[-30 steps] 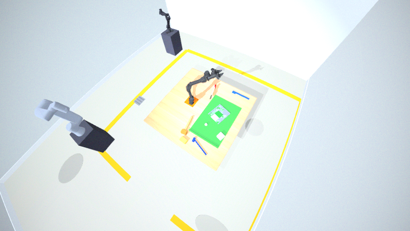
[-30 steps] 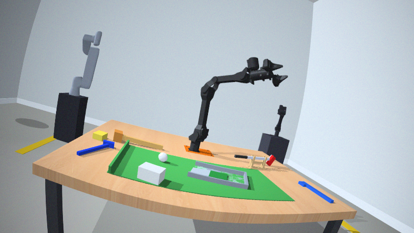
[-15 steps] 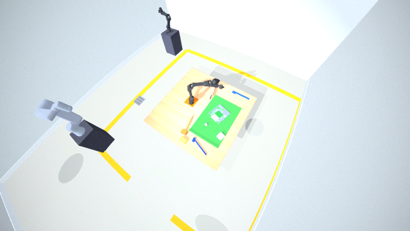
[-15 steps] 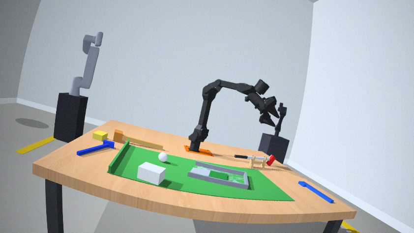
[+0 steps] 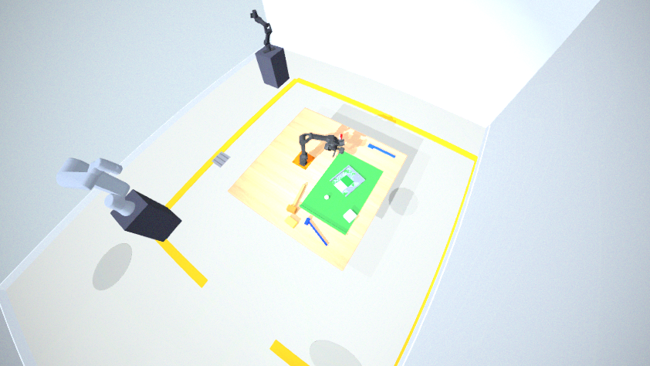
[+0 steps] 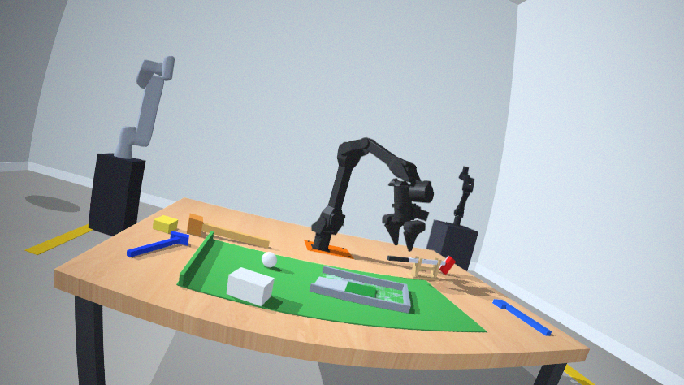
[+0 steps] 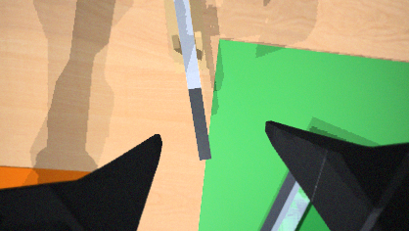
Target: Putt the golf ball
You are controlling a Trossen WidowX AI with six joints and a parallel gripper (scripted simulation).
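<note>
Right now my gripper tip is 110 mm to the right of the red putter, 40 mm past it and 40 mm above it. The rest, counted from my gripper tip: white block: 470 mm to the right, 430 mm ahead, 70 mm below; then white golf ball: 420 mm to the right, 160 mm ahead, 80 mm below; then wooden stand: 120 mm to the left, 70 mm below, 40 mm behind.
</note>
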